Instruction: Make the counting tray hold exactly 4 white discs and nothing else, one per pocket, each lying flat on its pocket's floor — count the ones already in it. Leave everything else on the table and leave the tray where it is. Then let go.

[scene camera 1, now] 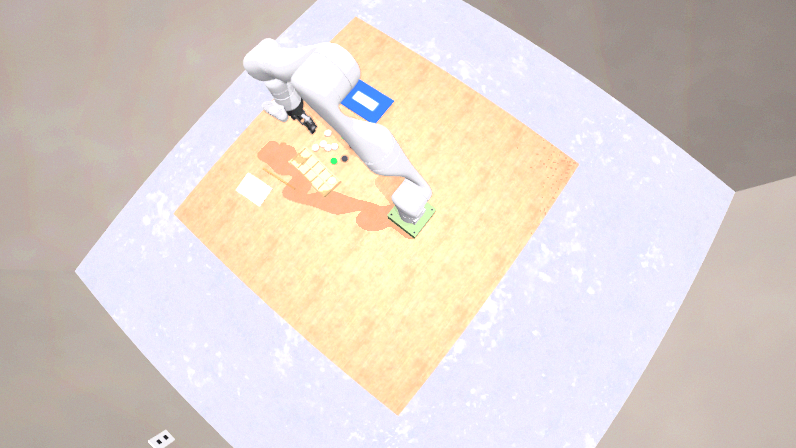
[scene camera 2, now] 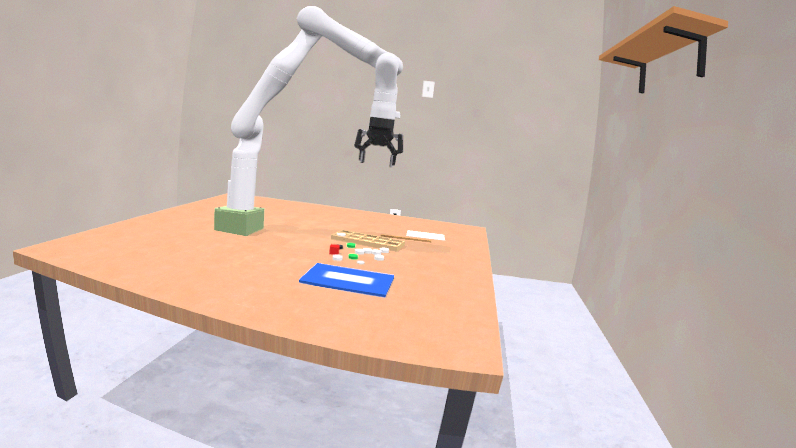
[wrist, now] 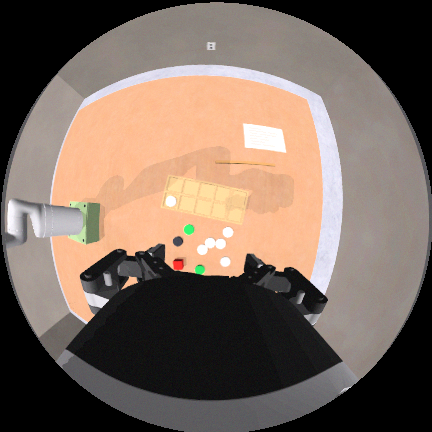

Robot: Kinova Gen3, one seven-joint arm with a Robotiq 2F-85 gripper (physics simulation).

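The counting tray [scene camera 1: 314, 171] [scene camera 2: 362, 242] [wrist: 206, 207] has two rows of five pockets. One white disc [scene camera 2: 340, 234] [wrist: 171, 201] is in the end pocket nearest the robot base, in the row nearer the loose discs; the other pockets look empty in the wrist view. Several loose white discs lie beside the tray: one disc [wrist: 228, 232] nearest it, three discs [wrist: 210, 243] in a close cluster, and one disc [wrist: 225, 261] farther out. Two more white discs [scene camera 2: 337, 257] [scene camera 2: 360, 262] show in scene camera 2. My gripper [scene camera 1: 311, 128] [scene camera 2: 377, 163] [wrist: 204, 257] is open and empty, high above the table.
Green discs [scene camera 2: 350, 244] [wrist: 189, 229] [wrist: 200, 269], a black disc [scene camera 1: 344, 158] [wrist: 178, 241] and a red cube [scene camera 2: 334, 248] [wrist: 178, 264] lie near the white discs. A blue panel [scene camera 2: 311, 275] lies beyond them. A thin stick [wrist: 245, 163] and paper [wrist: 264, 138] lie across the tray.
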